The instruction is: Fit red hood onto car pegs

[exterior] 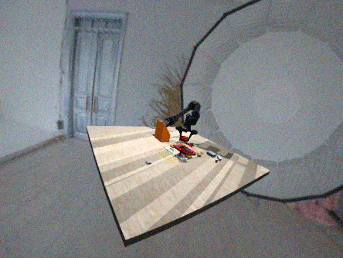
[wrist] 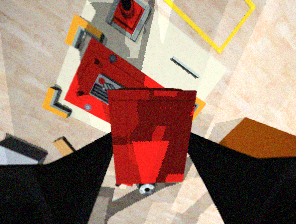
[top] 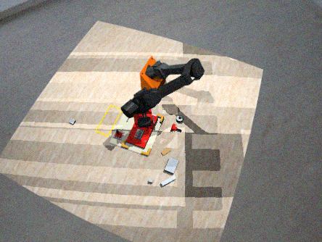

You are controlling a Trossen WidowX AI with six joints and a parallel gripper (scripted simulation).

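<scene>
Right now the grey engine block is 7 cm ahead of my gripper tip and 8 cm below it. Round my gripper tip: wheel 10 cm behind, 18 cm to the left, 10 cm below; red hood 1 cm above; tan piece 11 cm ahead, 16 cm to the left, 10 cm below.
</scene>
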